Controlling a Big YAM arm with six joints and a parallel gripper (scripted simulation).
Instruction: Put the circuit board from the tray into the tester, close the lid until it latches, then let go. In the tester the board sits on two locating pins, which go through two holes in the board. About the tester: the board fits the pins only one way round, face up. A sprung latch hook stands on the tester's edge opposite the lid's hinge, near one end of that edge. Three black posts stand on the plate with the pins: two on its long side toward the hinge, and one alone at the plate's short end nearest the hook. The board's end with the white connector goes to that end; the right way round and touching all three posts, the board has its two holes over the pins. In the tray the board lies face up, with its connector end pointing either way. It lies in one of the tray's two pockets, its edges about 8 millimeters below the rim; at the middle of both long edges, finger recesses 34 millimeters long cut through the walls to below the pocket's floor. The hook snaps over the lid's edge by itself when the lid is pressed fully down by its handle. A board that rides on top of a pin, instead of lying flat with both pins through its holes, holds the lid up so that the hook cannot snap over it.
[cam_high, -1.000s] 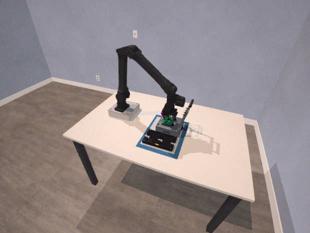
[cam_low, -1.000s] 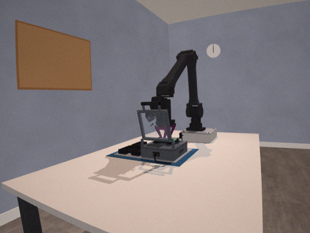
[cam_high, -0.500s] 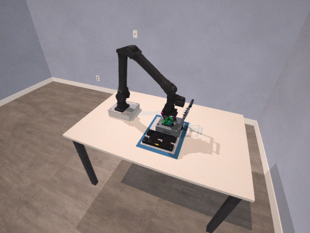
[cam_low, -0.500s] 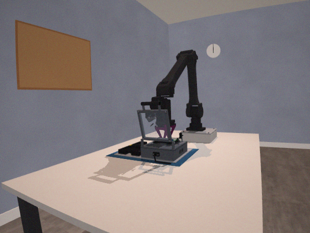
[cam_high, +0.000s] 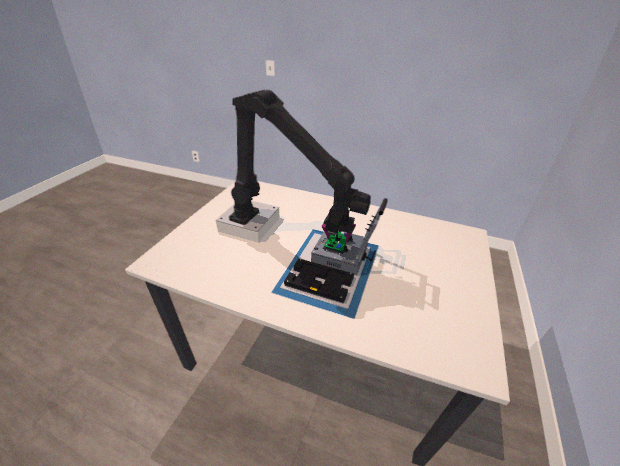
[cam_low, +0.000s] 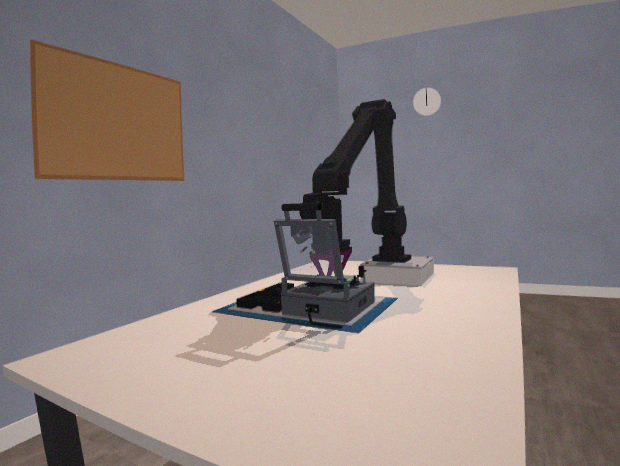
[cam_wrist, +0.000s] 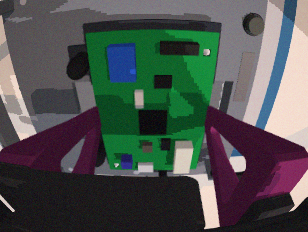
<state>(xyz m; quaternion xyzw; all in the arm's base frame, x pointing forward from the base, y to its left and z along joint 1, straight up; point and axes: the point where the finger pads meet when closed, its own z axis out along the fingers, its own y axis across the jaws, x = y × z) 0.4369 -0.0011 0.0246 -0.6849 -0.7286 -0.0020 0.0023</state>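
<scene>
Right now the green circuit board is right at my hand. Round my hand: clear lid (120 mm ahead, 10 mm to the left, 100 mm above); small latch hook (70 mm behind, 50 mm to the left).
</scene>
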